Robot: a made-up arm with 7 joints. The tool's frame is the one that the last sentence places.
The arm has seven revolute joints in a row. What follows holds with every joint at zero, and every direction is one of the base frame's. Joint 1 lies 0.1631 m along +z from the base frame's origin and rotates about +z. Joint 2 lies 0.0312 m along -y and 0.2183 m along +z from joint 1 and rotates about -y. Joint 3 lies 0.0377 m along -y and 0.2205 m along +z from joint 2 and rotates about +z. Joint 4 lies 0.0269 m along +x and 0.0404 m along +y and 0.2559 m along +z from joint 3 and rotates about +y. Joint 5 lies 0.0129 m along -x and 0.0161 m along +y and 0.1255 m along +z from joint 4 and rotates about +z. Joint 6 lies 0.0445 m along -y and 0.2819 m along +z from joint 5 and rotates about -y. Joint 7 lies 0.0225 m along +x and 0.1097 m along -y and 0.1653 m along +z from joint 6 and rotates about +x. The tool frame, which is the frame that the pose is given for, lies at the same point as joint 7; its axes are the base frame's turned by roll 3.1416, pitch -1.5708 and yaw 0 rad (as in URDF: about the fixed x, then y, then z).
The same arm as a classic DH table. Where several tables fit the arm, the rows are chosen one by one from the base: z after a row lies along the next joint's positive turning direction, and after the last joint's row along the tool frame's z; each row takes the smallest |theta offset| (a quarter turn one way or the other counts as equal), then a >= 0, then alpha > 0; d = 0 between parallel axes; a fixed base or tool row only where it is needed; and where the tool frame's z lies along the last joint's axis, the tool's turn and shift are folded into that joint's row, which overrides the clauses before.
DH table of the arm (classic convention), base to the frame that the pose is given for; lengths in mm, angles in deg. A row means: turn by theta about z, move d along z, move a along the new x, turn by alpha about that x. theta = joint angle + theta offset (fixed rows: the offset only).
joint 1: theta offset 0; d 381.4; a 0; alpha 90
joint 2: theta offset 0; d 68.9; a 0; alpha -90
joint 3: theta offset 0; d 476.4; a 26.9; alpha -90
joint 4: theta offset 0; d 56.5; a -12.9; alpha 90
joint 5: theta offset 0; d 407.4; a 0; alpha 90
joint 6: theta offset 90; d 154.2; a 165.3; alpha 90
joint 7: theta offset 0; d 22.5; a 0; alpha 0

